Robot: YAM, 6 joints.
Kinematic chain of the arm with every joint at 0, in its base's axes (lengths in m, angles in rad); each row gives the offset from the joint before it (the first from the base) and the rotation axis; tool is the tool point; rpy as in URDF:
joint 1: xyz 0 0 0.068 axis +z
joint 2: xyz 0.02 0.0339 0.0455 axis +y
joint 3: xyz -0.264 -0.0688 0 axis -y
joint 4: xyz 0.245 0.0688 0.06 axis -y
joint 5: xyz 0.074 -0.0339 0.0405 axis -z
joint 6: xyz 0.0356 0 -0.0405 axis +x
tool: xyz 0 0 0 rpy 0 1.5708 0
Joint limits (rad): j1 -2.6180..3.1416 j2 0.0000..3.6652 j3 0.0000..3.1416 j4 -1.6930..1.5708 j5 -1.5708..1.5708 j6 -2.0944..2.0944
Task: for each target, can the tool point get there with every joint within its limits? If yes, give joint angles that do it. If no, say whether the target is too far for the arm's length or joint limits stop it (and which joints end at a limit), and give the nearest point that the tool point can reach.
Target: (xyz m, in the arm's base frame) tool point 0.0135 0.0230 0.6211
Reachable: yes | joints 0.1073 0.9846 1.5886 1.2203 -0.6454 -0.2398
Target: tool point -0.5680 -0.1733 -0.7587
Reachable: no: too far | nearest point -0.3472 -0.1895 -0.3478 | short by 0.467 m
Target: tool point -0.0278 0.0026 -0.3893
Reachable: no: joint limits stop it (at a limit: joint 2) | nearest point -0.0633 0.0059 -0.3294 | short by 0.070 m
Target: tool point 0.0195 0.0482 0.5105
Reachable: yes | joints -2.1823 0.3862 1.0004 0.8802 0.3360 -1.7204
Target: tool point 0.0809 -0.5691 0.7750
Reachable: no: too far | nearest point 0.0594 -0.4180 0.5930 | short by 0.238 m
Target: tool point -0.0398 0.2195 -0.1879
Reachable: yes | joints 1.8959 3.0142 1.0544 0.1185 1.1439 0.4035
